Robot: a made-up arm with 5 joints.
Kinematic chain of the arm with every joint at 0, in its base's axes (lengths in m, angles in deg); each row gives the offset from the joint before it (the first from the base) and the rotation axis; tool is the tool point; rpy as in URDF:
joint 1: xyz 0 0 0.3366 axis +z
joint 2: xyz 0 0 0 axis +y
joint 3: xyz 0.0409 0 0.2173 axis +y
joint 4: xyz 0.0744 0 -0.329 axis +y
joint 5: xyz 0.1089 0 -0.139 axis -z
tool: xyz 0 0 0 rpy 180 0 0
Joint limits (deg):
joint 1: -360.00..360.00
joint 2: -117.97..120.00
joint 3: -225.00..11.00
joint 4: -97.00..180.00
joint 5: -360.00..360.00
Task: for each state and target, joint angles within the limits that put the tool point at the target. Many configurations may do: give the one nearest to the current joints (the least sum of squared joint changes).
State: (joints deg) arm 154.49 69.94 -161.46 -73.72 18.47
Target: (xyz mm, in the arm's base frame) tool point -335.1 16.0 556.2
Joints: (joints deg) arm 177.27 89.73 -200.97 -97.00 18.47
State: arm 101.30 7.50 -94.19 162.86 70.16
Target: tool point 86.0 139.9 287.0
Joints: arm 58.42 18.87 -49.54 159.74 70.16
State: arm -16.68 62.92 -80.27 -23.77 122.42
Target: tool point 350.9 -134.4 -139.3
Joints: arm -20.96 83.86 -75.88 -16.04 122.42
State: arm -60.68 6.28 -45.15 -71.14 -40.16
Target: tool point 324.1 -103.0 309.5
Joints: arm -17.63 13.30 -17.83 -79.15 -40.16
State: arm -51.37 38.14 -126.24 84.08 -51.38
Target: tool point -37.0 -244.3 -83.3
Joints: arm -98.61 76.00 -89.05 94.15 -51.38
